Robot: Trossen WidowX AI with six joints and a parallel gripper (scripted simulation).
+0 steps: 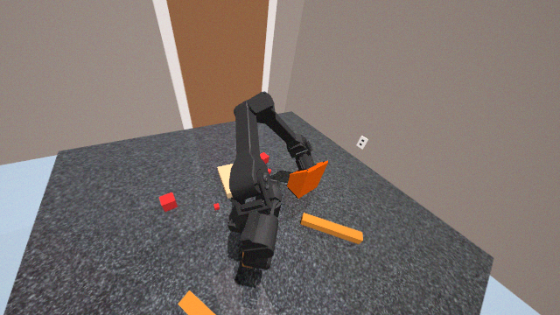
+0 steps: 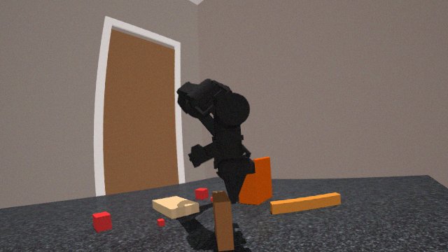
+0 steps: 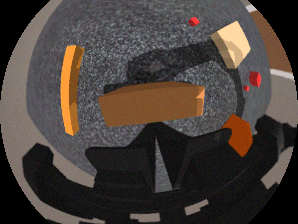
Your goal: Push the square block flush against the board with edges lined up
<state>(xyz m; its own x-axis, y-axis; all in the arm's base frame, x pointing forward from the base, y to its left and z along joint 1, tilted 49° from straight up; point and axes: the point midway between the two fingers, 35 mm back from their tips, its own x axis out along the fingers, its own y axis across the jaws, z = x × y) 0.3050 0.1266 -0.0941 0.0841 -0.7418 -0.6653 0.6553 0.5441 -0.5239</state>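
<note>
Right now the square brown block is 3 cm below my gripper tip, 2 cm to the right of it and 2 cm ahead of it. Round my gripper tip: tan block 31 cm to the right, 7 cm below, 4 cm behind.
</note>
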